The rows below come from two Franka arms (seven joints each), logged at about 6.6 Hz.
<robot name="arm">
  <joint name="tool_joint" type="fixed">
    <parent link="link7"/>
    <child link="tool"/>
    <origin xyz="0 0 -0.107" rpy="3.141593 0 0"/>
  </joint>
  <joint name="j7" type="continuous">
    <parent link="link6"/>
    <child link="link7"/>
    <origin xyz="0.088 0 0" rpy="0 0 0"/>
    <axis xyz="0 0 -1"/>
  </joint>
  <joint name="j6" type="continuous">
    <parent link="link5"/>
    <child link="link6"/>
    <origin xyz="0 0 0" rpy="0 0 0"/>
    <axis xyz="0 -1 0"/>
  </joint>
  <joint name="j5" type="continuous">
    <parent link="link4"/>
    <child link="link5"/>
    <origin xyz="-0.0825 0 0.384" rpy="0 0 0"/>
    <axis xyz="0 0 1"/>
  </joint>
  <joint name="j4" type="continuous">
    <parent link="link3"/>
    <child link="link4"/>
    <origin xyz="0.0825 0 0" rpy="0 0 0"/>
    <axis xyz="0 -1 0"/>
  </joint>
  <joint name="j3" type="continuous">
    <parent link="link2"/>
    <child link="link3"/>
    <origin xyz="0 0 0.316" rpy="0 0 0"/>
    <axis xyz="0 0 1"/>
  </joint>
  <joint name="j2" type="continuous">
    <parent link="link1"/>
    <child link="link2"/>
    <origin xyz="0 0 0" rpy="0 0 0"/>
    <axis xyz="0 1 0"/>
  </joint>
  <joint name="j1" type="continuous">
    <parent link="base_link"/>
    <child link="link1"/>
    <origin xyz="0 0 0.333" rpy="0 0 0"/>
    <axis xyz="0 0 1"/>
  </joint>
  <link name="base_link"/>
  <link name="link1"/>
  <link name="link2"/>
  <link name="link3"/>
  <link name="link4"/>
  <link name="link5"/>
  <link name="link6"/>
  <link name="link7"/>
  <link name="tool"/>
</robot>
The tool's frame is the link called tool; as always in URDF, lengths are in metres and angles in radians. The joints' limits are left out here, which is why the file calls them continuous.
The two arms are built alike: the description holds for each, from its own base.
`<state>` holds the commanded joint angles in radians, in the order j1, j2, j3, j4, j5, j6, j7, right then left.
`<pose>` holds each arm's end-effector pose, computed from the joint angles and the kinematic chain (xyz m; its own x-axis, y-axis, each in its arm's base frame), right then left.
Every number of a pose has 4 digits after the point.
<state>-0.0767 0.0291 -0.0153 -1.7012 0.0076 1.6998 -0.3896 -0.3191 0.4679 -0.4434 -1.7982 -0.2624 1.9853 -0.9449</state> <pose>0.5663 -0.0514 0.5573 0.9560 0.2923 -0.0255 0.2919 -0.9563 -0.0181 0.4523 -0.4278 0.2981 0.8337 0.2896 -0.4703 0.3345 -0.9423 0.0127</pose>
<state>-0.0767 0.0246 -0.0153 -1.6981 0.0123 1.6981 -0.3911 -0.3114 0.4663 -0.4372 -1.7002 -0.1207 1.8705 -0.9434</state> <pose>0.5654 -0.0509 0.5612 0.9559 0.2932 -0.0183 0.2928 -0.9560 -0.0203 0.4755 -0.4193 0.3297 0.8888 0.2470 -0.3860 0.2515 -0.9670 -0.0395</pose>
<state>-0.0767 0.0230 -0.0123 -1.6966 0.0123 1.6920 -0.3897 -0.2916 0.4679 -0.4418 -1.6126 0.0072 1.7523 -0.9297</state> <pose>0.5646 -0.0491 0.5623 0.9553 0.2948 -0.0210 0.2943 -0.9555 -0.0215 0.4966 -0.4036 0.3575 0.9242 0.2138 -0.3165 0.1873 -0.9759 -0.1122</pose>
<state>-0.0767 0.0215 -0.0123 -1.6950 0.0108 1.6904 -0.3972 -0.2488 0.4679 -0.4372 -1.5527 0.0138 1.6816 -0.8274</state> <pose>0.5642 -0.0492 0.5638 0.9531 0.3021 -0.0200 0.3017 -0.9532 -0.0197 0.5211 -0.3784 0.3788 0.9316 0.1573 -0.3278 0.1339 -0.9866 -0.0928</pose>
